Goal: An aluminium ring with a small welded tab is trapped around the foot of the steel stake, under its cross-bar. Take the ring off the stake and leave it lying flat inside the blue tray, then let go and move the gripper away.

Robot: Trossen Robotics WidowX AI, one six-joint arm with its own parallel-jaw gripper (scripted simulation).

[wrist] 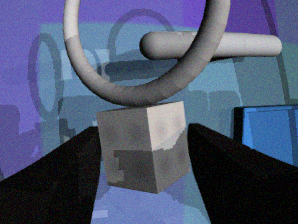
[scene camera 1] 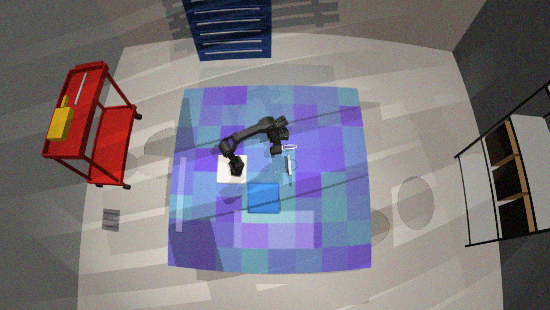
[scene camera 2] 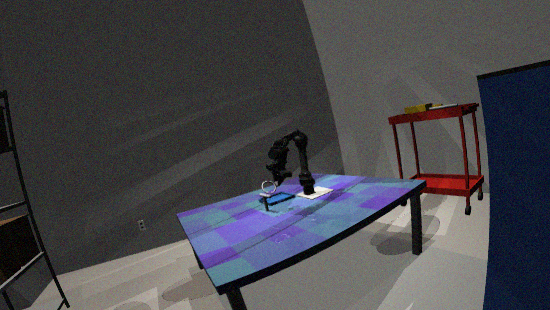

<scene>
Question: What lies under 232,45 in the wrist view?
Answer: A steel stake.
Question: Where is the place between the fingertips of my gripper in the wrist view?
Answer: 144,135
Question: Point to an aluminium ring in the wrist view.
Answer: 144,145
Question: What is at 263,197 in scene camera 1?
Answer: A blue tray.
</scene>
